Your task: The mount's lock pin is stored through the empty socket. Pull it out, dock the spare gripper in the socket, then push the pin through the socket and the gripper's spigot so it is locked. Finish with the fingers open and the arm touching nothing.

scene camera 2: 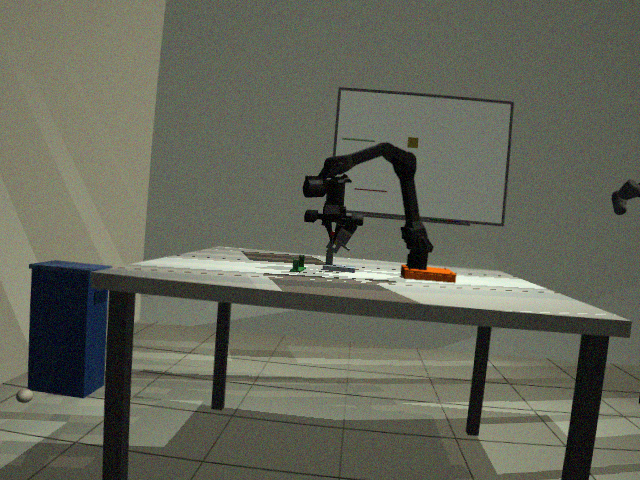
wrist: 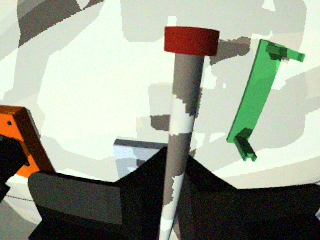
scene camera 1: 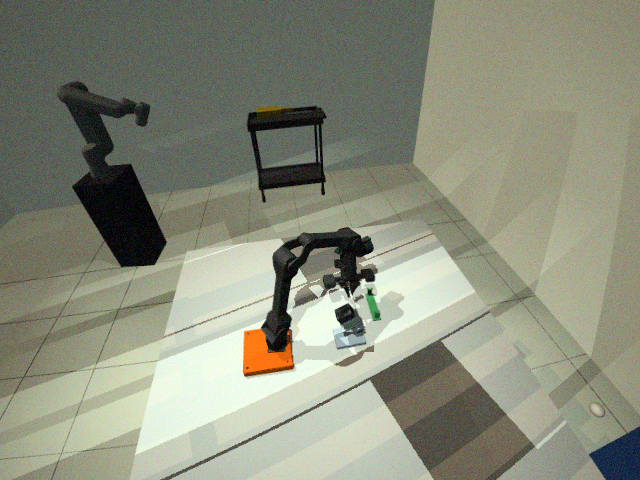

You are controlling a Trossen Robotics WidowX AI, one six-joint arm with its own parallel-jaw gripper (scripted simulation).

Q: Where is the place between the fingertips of the gripper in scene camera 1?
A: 349,297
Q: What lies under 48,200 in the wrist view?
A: The gripper.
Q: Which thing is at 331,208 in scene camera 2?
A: The gripper.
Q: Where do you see a green bracket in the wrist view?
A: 268,55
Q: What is the gripper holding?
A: A lock pin.
